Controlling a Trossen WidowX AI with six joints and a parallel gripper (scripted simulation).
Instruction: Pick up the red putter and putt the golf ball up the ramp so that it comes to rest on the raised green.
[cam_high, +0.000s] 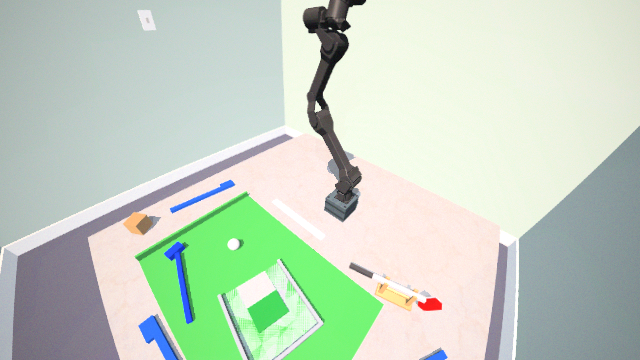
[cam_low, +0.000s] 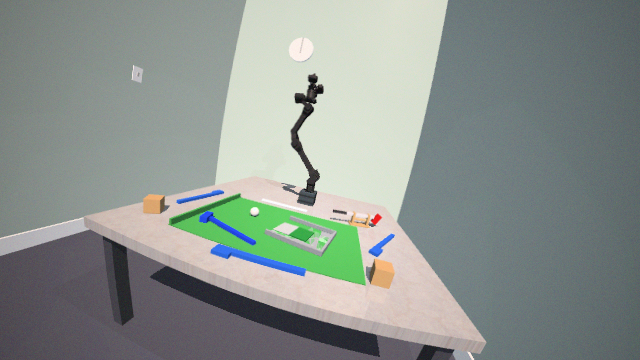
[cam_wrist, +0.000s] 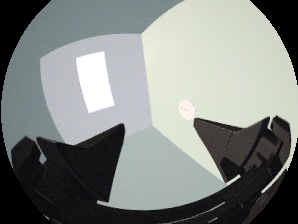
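Right now my gripper tip is 87 cm above the white strip and 24 cm short of it. From my gripper tip the other things lie so: blue putter 85 cm below, 69 cm ahead, 12 cm to the right; then white golf ball 85 cm below, 50 cm ahead, 8 cm to the right; then wooden stand 84 cm below, 47 cm to the left, 30 cm ahead.
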